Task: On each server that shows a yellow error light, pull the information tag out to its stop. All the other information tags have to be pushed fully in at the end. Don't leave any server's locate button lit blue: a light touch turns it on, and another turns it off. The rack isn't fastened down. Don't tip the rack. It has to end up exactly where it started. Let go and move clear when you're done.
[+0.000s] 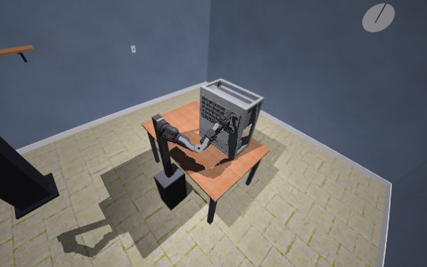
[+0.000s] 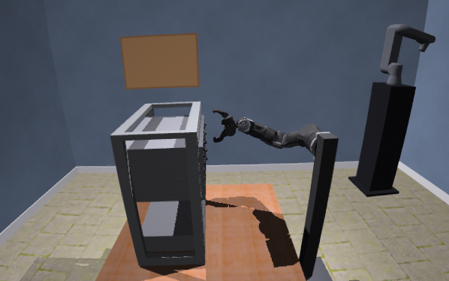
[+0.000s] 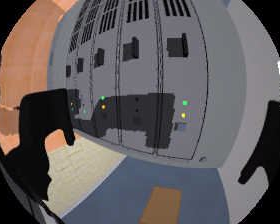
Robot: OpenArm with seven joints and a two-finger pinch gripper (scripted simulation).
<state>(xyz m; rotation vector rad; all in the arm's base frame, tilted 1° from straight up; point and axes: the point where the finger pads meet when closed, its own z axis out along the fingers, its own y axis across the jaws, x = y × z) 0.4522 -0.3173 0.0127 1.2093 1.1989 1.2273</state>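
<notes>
Now: the information tag 6 cm ahead of my hand, 6 cm to the left of it and 16 cm below it.
</notes>
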